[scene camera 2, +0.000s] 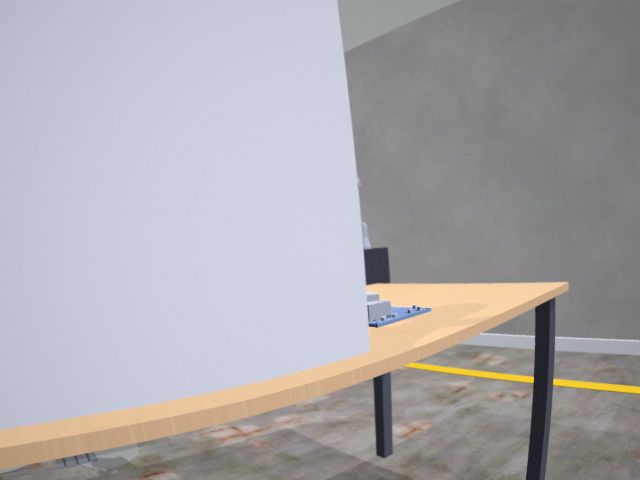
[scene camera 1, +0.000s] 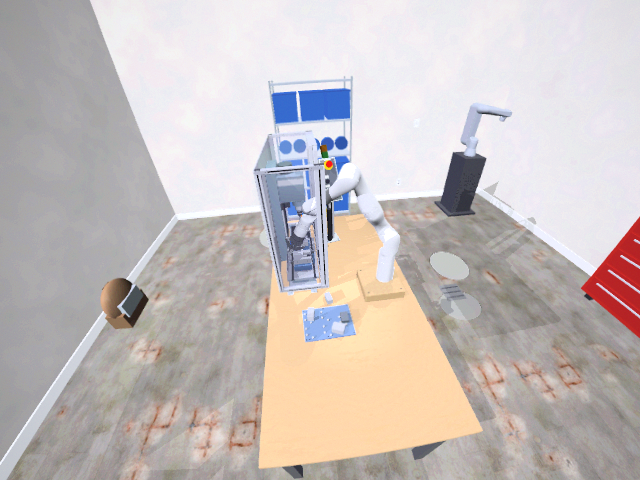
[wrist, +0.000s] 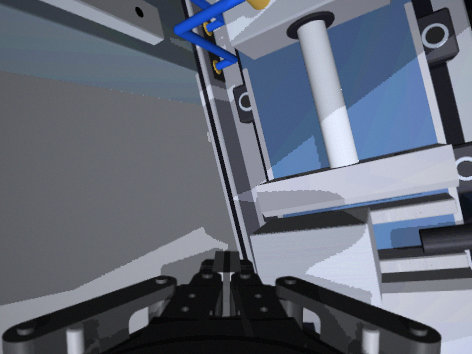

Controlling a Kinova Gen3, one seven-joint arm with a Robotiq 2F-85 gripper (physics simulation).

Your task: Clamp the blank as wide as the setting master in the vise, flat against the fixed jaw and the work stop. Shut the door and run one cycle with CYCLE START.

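Where they show: gripper, fingertip midpoint: (scene camera 1: 290,253) (wrist: 227,267); arm's base, link origin: (scene camera 1: 383,276).
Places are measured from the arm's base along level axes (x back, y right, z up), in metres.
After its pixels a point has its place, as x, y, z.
Note:
My gripper (scene camera 1: 295,242) @[-0.547, 0.156, 0.125] (wrist: 227,267) @[-0.547, 0.156, 0.125] is shut and empty inside the machine enclosure (scene camera 1: 324,232) @[-0.344, 0.006, 0.357]; the arm reaches in from the side facing its base. In the wrist view, a grey block (wrist: 312,247) @[-0.495, 0.164, 0.125] lies in the vise beside the pale jaw bar (wrist: 357,180) @[-0.470, 0.190, 0.106], which a white rod (wrist: 327,95) @[-0.476, 0.239, 0.095] joins. The fingertips are at the block's left end; contact is unclear. A dark cylinder (wrist: 445,240) @[-0.436, 0.155, 0.105] stands right of the block, apart from it. Whether the block sits flat on the fixed jaw and work stop is unclear. CYCLE START cannot be made out; a red button (scene camera 1: 328,164) @[-0.258, 0.506, 0.532] shows on the control panel.
A blue board (scene camera 1: 328,336) @[-0.373, -0.322, -0.042] (scene camera 2: 413,312) @[-0.486, -0.274, -0.043] bears grey blocks, including one at its left (scene camera 1: 310,314) @[-0.453, -0.205, -0.006] and a darker one (scene camera 1: 344,316) @[-0.278, -0.232, -0.018]. A small pale block (scene camera 1: 328,297) @[-0.346, -0.098, -0.015] lies between board and enclosure. Blue hoses (wrist: 207,20) @[-0.528, 0.297, 0.116] stand beside the vise. A white panel (scene camera 2: 180,206) @[-0.633, 0.295, 0.183] blocks scene camera 2.

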